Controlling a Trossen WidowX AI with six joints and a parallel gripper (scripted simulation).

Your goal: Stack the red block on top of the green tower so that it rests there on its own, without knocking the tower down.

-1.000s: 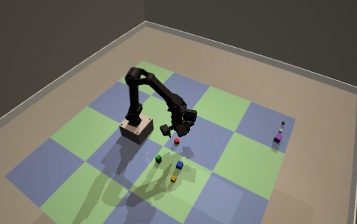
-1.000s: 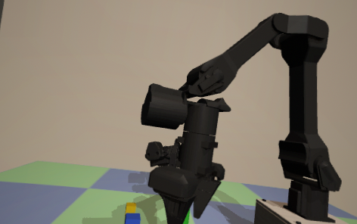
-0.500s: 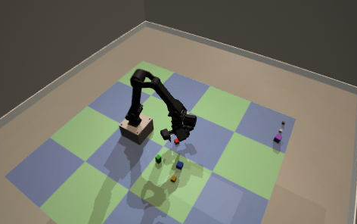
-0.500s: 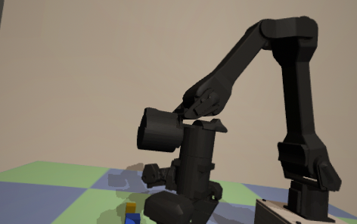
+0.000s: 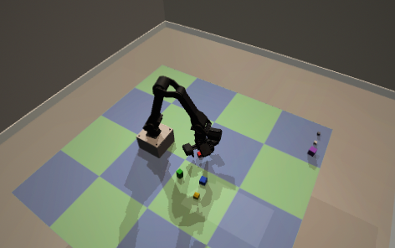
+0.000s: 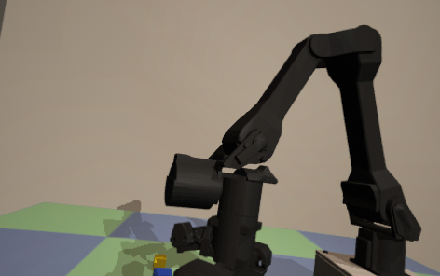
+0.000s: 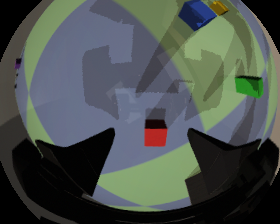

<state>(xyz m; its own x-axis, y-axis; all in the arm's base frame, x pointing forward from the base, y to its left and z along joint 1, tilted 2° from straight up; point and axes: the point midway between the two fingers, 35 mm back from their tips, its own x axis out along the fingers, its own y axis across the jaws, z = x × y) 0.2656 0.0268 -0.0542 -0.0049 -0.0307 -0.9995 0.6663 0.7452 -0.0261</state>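
Now: the red block 10 mm behind my gripper tip and 10 mm below it. Round my gripper tip: small yellow block (80 mm ahead, 230 mm to the right, 10 mm below); then purple block (560 mm ahead, 260 mm to the left); then blue block (70 mm ahead, 150 mm to the right).
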